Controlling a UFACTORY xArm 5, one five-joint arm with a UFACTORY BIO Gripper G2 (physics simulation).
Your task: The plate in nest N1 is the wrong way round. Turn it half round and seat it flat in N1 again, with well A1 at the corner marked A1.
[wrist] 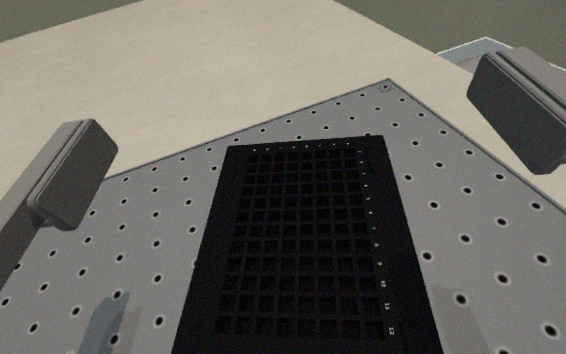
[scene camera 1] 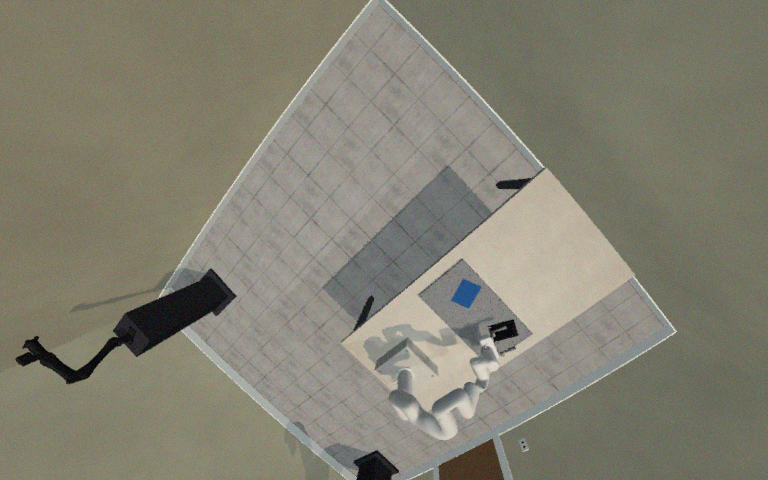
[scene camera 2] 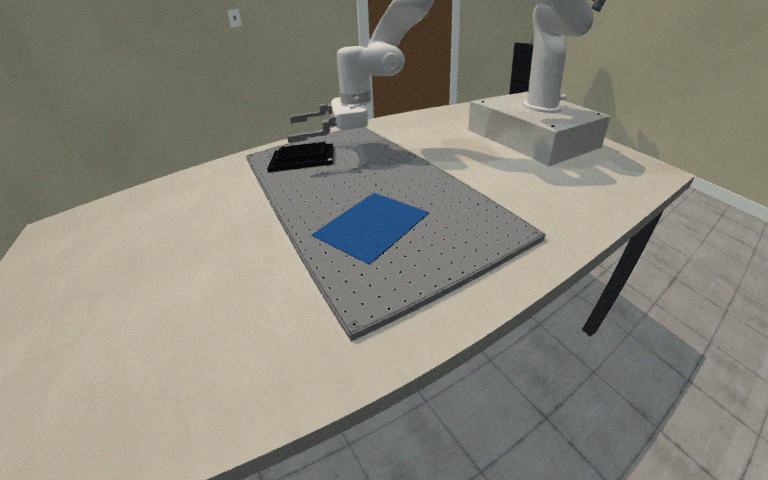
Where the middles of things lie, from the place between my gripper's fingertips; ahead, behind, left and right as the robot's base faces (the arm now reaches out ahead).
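There's a black well plate [scene camera 2: 311, 151] that's 70 mm below my hand and 20 mm behind it, and a black nest [wrist: 411, 300] that's 80 mm below my hand and 20 mm behind it. The flat blue rectangle [scene camera 2: 365, 231] is 90 mm below my hand, 50 mm behind it and 360 mm to the left of it.
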